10 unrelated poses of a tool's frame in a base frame.
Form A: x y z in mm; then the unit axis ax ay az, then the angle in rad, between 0 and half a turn.
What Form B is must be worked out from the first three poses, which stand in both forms.
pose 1, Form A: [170 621 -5 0.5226 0.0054 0.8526 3.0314]
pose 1, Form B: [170 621 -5 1.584 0.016 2.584]
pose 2, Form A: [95 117 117 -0.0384 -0.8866 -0.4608 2.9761]
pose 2, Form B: [95 117 117 -0.114 -2.639 -1.371]
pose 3, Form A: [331 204 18 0.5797 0.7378 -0.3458 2.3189]
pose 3, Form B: [331 204 18 1.344 1.711 -0.802]
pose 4, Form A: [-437 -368 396 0.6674 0.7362 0.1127 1.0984]
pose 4, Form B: [-437 -368 396 0.733 0.809 0.124]
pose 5, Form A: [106 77 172 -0.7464 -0.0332 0.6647 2.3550]
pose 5, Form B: [106 77 172 -1.758 -0.078 1.565]
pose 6, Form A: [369 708 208 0.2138 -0.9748 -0.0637 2.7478]
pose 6, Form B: [369 708 208 0.587 -2.679 -0.175]
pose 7, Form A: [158 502 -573 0.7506 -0.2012 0.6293 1.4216]
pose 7, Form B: [158 502 -573 1.067 -0.286 0.895]
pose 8, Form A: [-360 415 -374 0.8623 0.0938 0.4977 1.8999]
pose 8, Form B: [-360 415 -374 1.638 0.178 0.946]
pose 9, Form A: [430 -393 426 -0.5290 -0.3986 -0.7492 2.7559]
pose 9, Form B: [430 -393 426 -1.458 -1.098 -2.065]
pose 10, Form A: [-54 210 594 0.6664 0.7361 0.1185 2.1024]
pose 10, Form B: [-54 210 594 1.401 1.548 0.249]
